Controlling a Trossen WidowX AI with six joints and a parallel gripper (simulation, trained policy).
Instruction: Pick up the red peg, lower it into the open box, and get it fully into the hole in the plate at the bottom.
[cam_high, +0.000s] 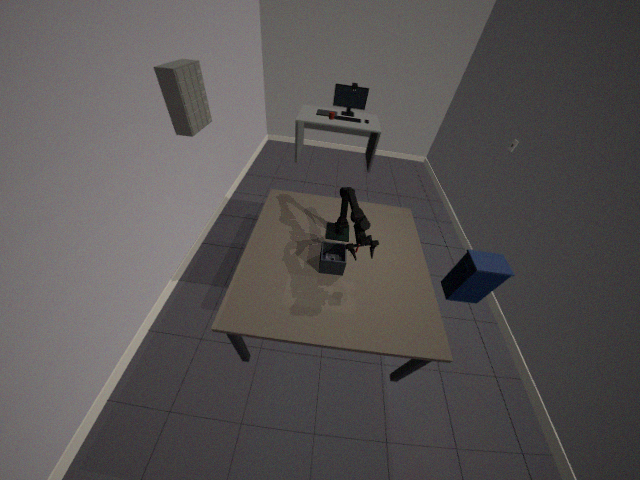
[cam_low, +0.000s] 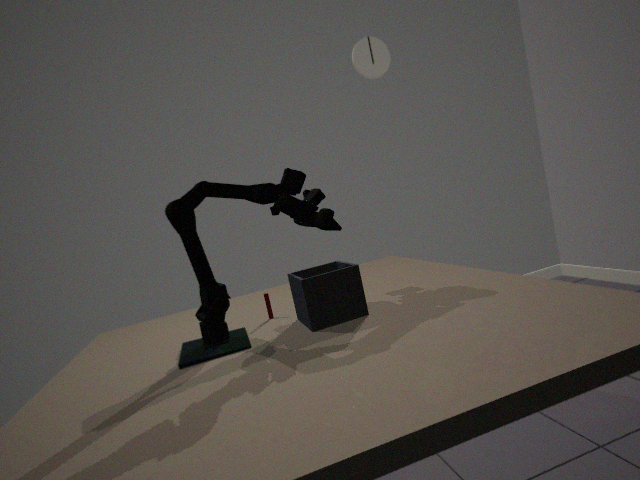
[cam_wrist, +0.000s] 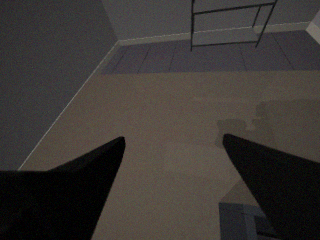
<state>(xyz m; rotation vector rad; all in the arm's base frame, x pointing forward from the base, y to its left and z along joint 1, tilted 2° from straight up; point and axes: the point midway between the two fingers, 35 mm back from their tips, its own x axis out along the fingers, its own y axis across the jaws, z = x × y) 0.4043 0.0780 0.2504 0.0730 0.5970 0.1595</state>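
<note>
My gripper tip is 260 mm past the red peg, 30 mm to the right of it and 190 mm above it. Also, from my gripper tip: light plate: 130 mm behind, 150 mm to the right, 190 mm below.
</note>
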